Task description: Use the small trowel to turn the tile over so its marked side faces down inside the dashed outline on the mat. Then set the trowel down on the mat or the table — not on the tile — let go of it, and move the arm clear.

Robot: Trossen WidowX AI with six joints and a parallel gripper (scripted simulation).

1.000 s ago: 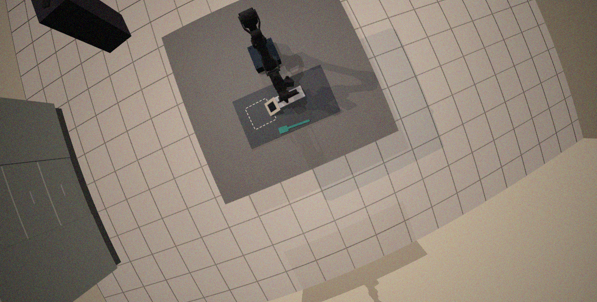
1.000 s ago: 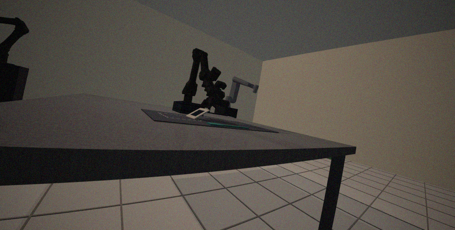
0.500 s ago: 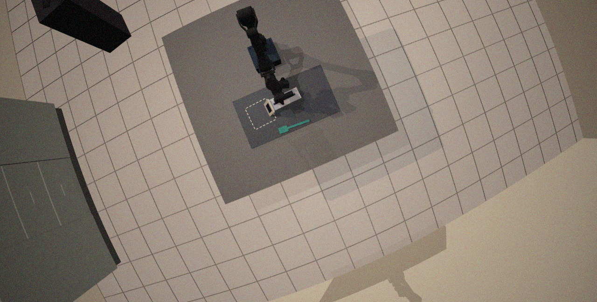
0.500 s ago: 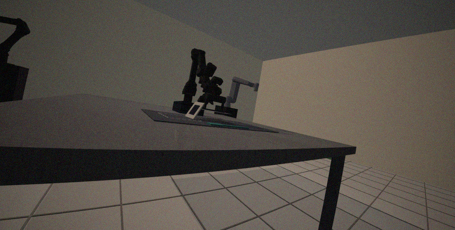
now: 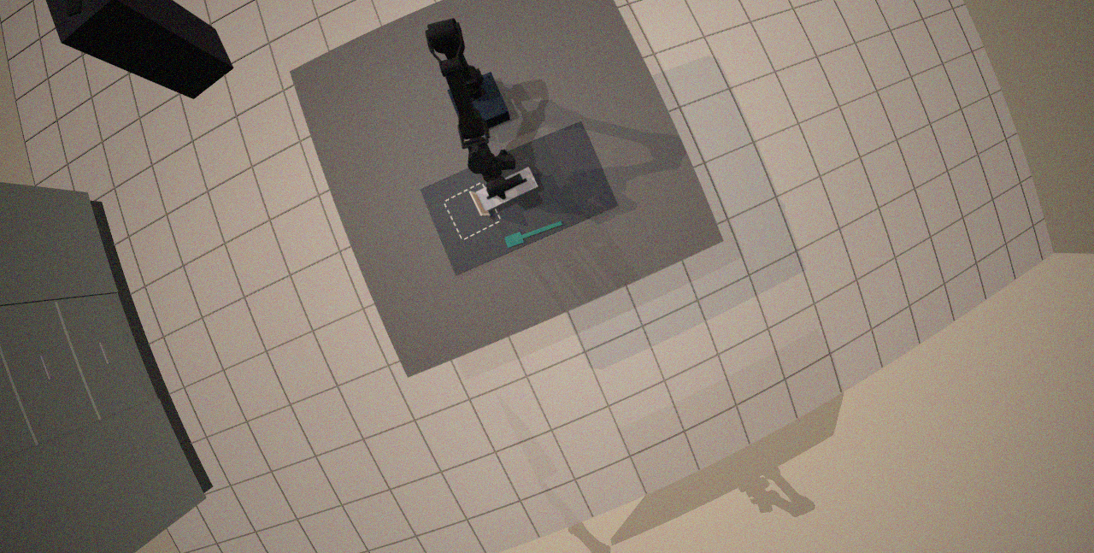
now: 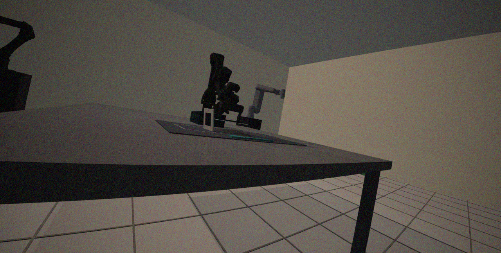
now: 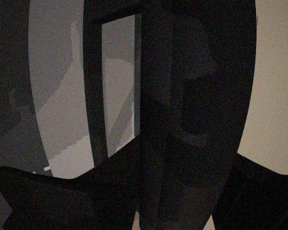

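My gripper tip is now 120 mm above the dark mat, 40 mm to the right of it and 10 mm short of it. Also, from my gripper tip: teal trowel: 150 mm ahead, 90 mm below; then tile: 80 mm to the right, 50 mm below, 30 mm behind; then dark-handled trowel: 30 mm behind, 10 mm below.
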